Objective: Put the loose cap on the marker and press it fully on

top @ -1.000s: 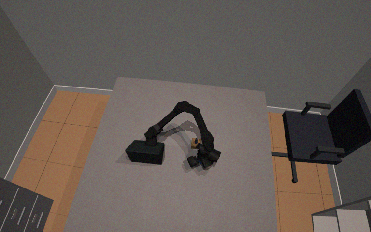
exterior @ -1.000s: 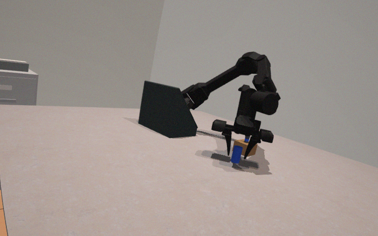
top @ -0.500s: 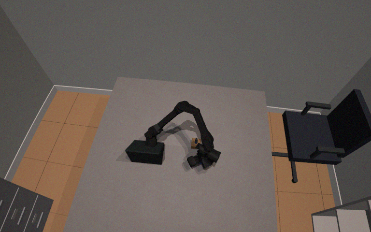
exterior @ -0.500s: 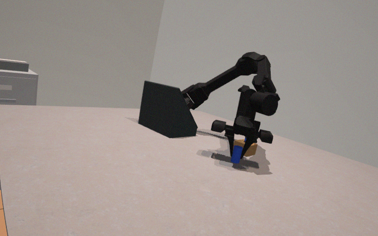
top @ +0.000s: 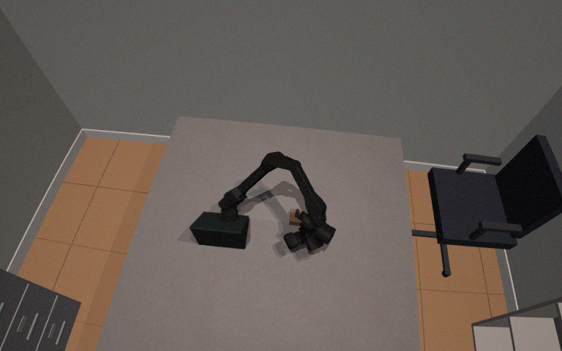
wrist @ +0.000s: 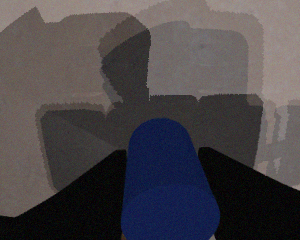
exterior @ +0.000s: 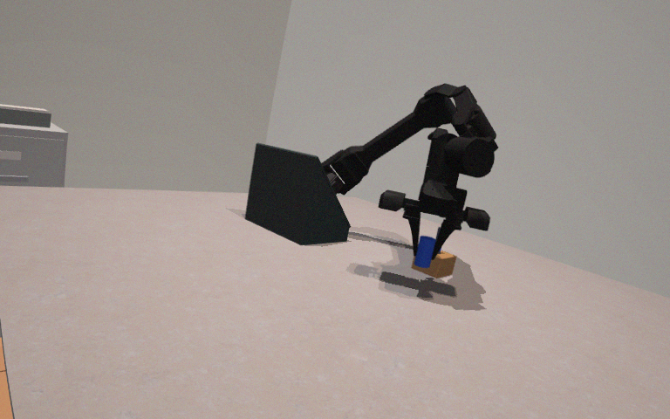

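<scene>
The tan holder block lies 12 cm to the left of my gripper tip, 5 cm behind it and 4 cm below it. The rest, counted from my gripper tip: blue cap 1 cm above.
</scene>
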